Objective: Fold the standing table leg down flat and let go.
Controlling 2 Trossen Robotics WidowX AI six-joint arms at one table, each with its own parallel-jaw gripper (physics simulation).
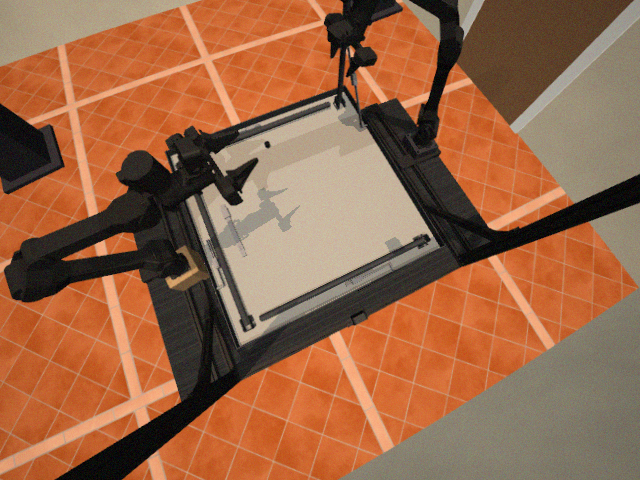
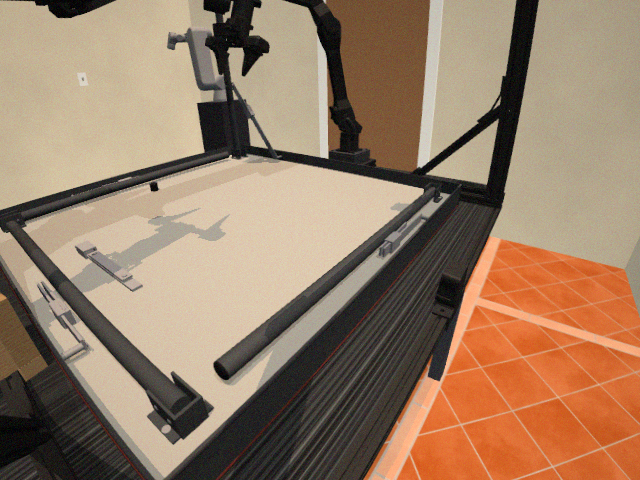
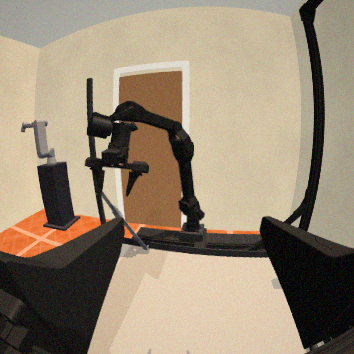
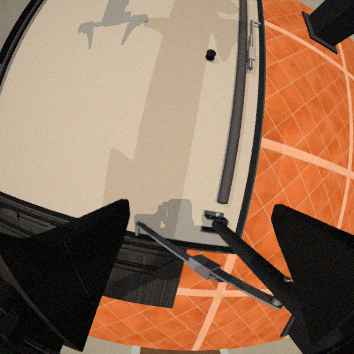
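Seen in the pictures: left gripper, between the fingertips: (image 1: 248, 145) (image 3: 194, 225); right gripper, between the fingertips: (image 1: 339, 67) (image 2: 231, 75) (image 3: 113, 194) (image 4: 203, 210); left arm's base, origin of its link: (image 1: 177, 266); right arm's base, origin of its link: (image 1: 422, 140) (image 2: 349, 150) (image 3: 192, 227).
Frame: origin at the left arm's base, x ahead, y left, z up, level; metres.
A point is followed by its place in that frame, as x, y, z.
The dark table leg (image 1: 341, 74) @[0.828, 0.275, 0.085] (image 2: 232, 116) @[0.825, 0.277, 0.079] (image 3: 90, 100) @[0.830, 0.293, 0.490] (image 4: 250, 255) @[0.826, 0.278, 0.111] stands upright at the far corner of the upturned pale tabletop (image 1: 320, 206) @[0.504, -0.061, -0.068] (image 2: 289, 217) @[0.484, -0.135, -0.071]. A thin grey brace (image 1: 356, 98) @[0.841, 0.189, 0.038] (image 2: 253, 116) @[0.846, 0.208, 0.077] (image 3: 125, 220) @[0.845, 0.196, 0.065] (image 4: 202, 266) @[0.841, 0.221, 0.102] slants from it to the tabletop. My right gripper (image 1: 343, 59) @[0.747, 0.195, 0.201] (image 2: 233, 73) @[0.747, 0.195, 0.201] (image 3: 113, 194) @[0.747, 0.195, 0.201] (image 4: 203, 210) @[0.747, 0.195, 0.201] is open at the leg's upper part, pointing down, with one finger close beside the leg; contact cannot be told. My left gripper (image 1: 247, 146) @[0.350, 0.000, 0.325] is open and empty above the tabletop's left side.
Three other legs lie flat along the edges: back (image 1: 294, 117) @[0.630, 0.302, -0.033], left (image 1: 222, 258) @[0.121, -0.040, -0.044] and front (image 1: 346, 276) @[0.427, -0.322, -0.050]. A small black knob (image 1: 267, 144) @[0.477, 0.257, -0.040] (image 2: 154, 186) @[0.474, 0.256, -0.046] (image 4: 210, 54) @[0.485, 0.262, -0.039] and a grey metal bracket (image 2: 109, 267) @[0.190, 0.005, -0.057] are on the tabletop. A wooden block (image 1: 193, 277) @[0.018, -0.050, -0.026] is by the left arm's base.
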